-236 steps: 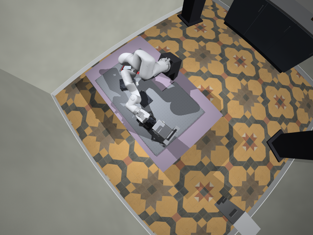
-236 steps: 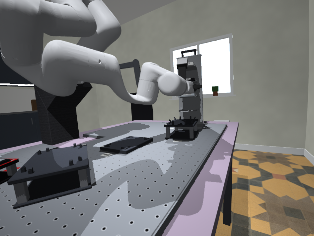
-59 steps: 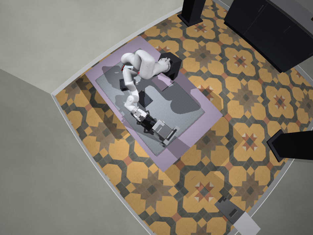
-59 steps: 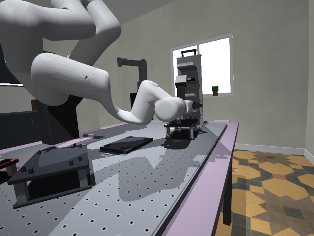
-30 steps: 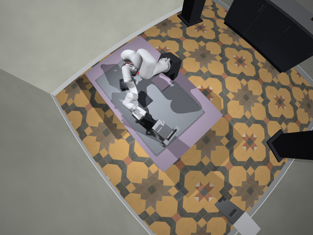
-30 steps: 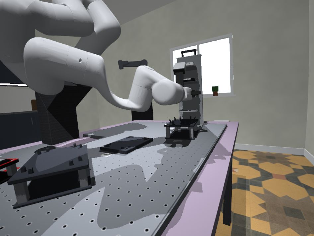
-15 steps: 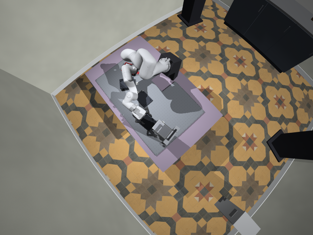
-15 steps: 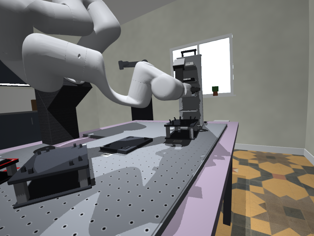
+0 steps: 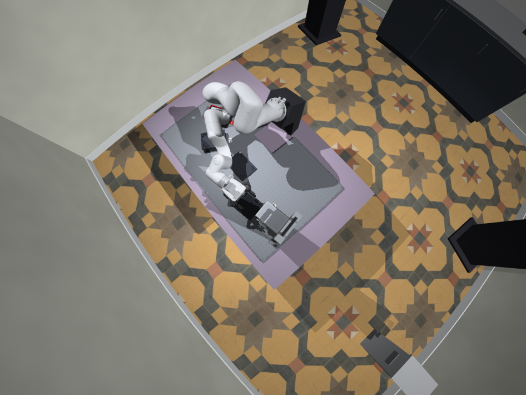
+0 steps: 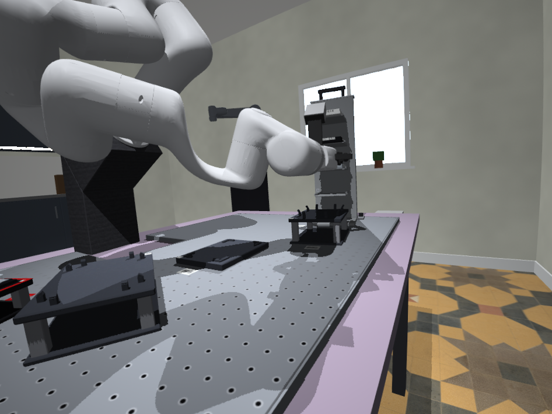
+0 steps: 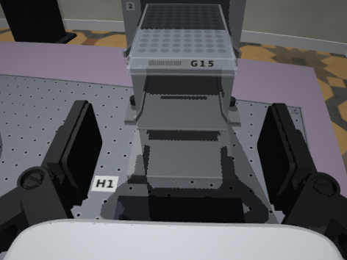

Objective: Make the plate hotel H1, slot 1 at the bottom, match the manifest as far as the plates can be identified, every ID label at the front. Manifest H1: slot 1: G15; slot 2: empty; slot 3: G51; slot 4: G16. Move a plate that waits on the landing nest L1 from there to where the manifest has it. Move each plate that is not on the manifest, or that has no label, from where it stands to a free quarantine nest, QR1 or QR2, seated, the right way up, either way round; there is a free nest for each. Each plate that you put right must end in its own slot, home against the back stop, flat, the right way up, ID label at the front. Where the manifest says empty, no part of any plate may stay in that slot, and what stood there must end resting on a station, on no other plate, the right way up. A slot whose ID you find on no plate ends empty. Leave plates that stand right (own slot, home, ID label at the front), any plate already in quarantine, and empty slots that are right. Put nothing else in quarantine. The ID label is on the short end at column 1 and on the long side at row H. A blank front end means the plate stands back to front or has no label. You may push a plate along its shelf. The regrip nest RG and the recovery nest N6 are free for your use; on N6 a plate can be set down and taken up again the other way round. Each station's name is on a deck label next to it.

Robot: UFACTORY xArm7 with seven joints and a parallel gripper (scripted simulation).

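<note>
The clear plate labelled G15 is 14 cm to the left of my hand, 5 cm behind it and 2 cm below it. The rest, counted from my hand: slot mark 2: 18 cm to the left, 13 cm behind, 1 cm below; H1 deck label: 20 cm below, 13 cm behind, 6 cm to the left; black plate labelled G51: 14 cm to the left, 6 cm above, 5 cm behind.
</note>
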